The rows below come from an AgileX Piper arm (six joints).
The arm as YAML. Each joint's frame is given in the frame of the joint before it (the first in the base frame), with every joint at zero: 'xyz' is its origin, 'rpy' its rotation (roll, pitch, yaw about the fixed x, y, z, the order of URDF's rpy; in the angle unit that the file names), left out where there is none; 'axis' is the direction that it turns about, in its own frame. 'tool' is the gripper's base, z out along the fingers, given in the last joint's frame.
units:
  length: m
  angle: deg
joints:
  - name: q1
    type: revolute
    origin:
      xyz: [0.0, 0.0, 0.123]
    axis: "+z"
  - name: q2
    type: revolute
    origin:
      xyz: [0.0, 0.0, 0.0]
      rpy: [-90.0, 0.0, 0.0]
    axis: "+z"
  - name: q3
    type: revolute
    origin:
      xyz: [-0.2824, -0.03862, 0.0]
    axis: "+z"
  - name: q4
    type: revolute
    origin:
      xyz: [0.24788, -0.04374, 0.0]
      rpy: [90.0, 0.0, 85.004]
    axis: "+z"
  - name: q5
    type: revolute
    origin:
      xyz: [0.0, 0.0, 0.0]
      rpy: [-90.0, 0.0, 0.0]
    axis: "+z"
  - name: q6
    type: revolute
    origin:
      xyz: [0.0, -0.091, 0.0]
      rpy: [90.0, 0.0, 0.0]
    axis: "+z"
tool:
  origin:
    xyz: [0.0, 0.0, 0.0]
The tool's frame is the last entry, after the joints.
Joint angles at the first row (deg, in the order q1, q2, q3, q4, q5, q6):
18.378, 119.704, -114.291, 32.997, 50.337, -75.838
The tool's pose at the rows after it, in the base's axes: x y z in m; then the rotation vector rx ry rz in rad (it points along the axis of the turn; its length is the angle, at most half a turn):
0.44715, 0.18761, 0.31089, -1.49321, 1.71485, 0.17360
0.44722, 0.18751, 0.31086, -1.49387, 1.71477, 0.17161
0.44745, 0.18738, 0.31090, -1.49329, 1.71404, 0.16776
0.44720, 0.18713, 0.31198, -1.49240, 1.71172, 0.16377
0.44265, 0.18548, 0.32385, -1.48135, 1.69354, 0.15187
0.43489, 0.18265, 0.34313, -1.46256, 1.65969, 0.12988
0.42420, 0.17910, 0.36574, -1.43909, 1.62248, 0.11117
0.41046, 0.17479, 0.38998, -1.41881, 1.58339, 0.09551
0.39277, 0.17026, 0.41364, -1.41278, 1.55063, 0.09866
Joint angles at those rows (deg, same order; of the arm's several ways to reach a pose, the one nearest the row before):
18.379, 119.703, -114.289, 32.577, 49.134, -76.246
18.378, 119.704, -114.292, 32.485, 49.108, -76.246
18.378, 119.706, -114.293, 32.366, 48.965, -76.246
18.378, 119.577, -114.289, 32.262, 48.873, -76.247
18.378, 118.154, -114.291, 32.134, 48.874, -76.030
18.378, 115.841, -114.291, 32.011, 48.665, -75.899
18.378, 113.052, -114.289, 32.011, 48.663, -75.567
18.378, 109.922, -114.292, 32.011, 49.107, -75.186
18.379, 106.572, -114.288, 32.284, 50.928, -74.685

